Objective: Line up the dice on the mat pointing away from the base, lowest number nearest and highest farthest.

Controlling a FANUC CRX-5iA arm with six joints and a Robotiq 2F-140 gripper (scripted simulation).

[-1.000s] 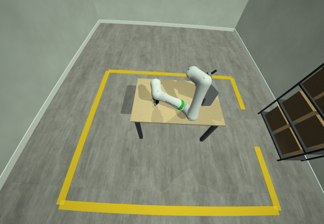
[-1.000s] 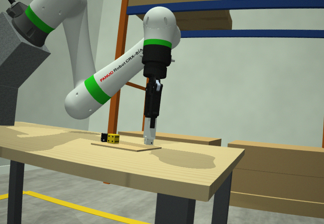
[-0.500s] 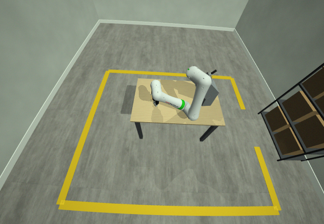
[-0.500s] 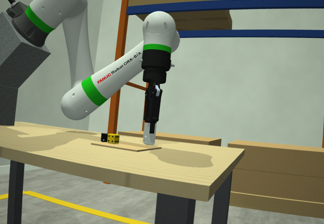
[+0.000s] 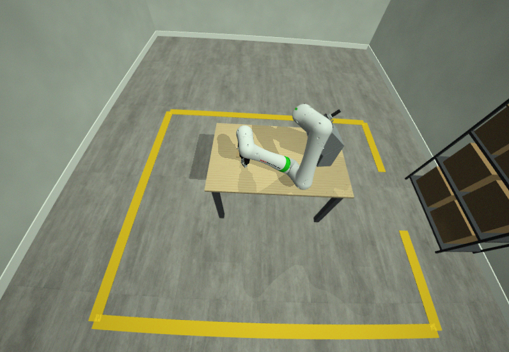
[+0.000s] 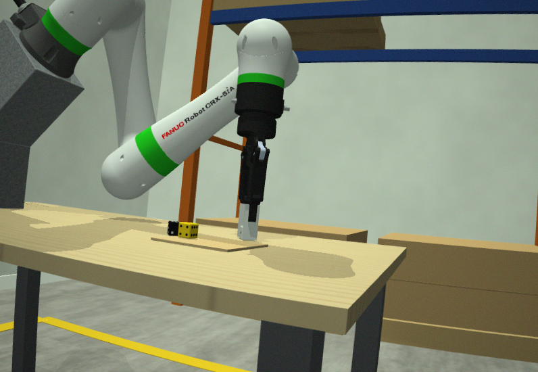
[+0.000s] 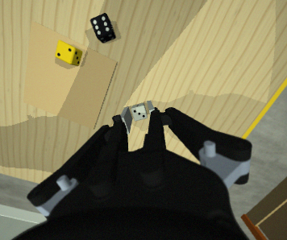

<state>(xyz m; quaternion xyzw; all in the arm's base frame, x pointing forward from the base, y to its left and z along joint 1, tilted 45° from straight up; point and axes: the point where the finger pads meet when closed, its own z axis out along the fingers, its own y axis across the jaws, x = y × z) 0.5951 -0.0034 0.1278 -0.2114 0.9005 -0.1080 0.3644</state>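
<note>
Right now the white die is 20 mm below my hand. The rest, counted from my hand: black die 120 mm behind, 70 mm to the right, 20 mm below; then tan mat 140 mm to the right, 30 mm below, 30 mm behind; then yellow die 120 mm to the right, 80 mm behind, 20 mm below.
</note>
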